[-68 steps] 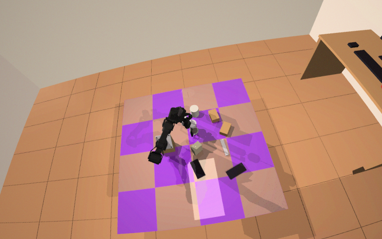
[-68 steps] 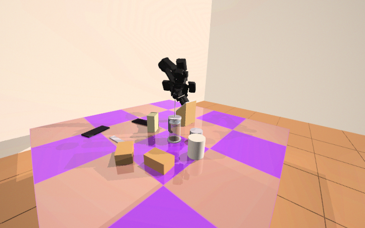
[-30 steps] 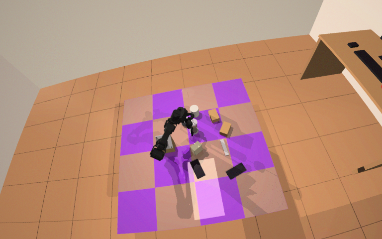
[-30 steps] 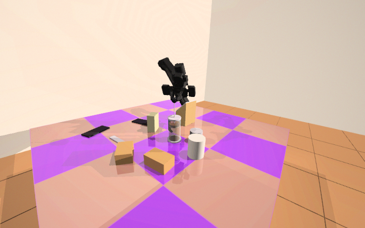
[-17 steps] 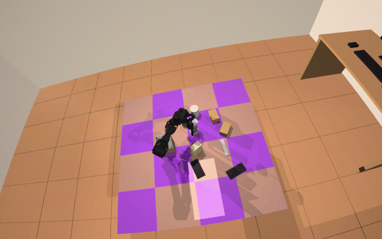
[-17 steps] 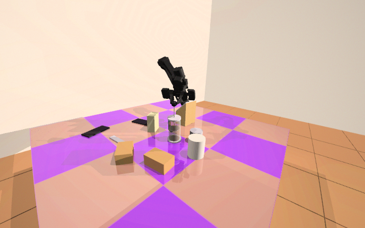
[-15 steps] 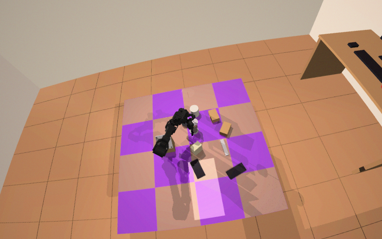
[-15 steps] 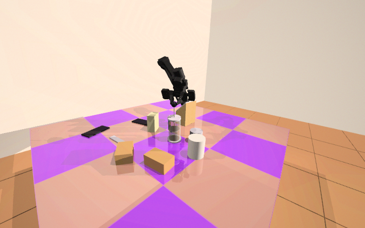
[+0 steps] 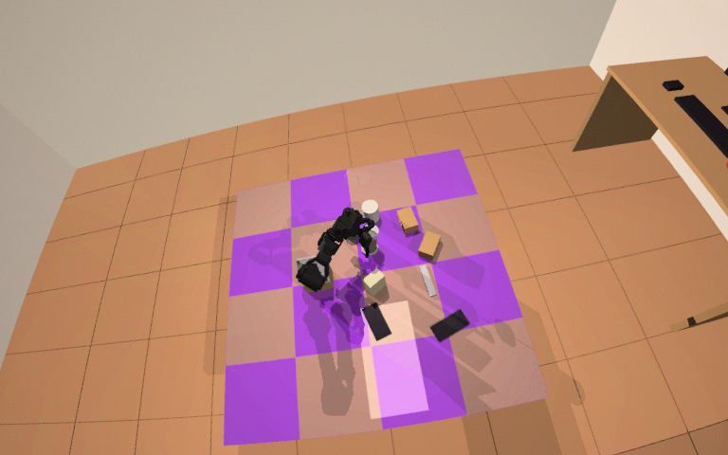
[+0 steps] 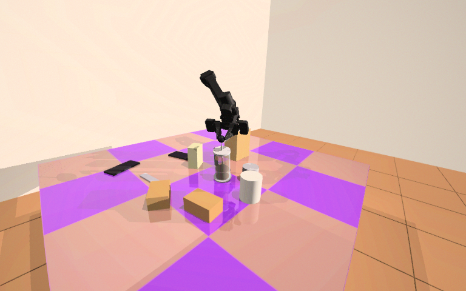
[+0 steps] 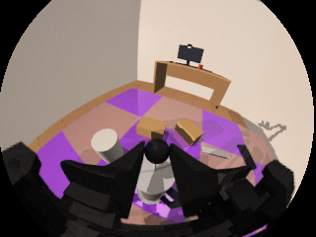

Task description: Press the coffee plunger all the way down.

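Right now the glass coffee press is 30 mm behind my gripper tip, 30 mm to the right of it and 100 mm below it. From my gripper tip the other things lie so: grey-topped can 110 mm behind, 80 mm to the left, 160 mm below; then cream box 30 mm behind, 220 mm to the right, 140 mm below; then white cylinder 10 mm behind, 160 mm to the left, 150 mm below.
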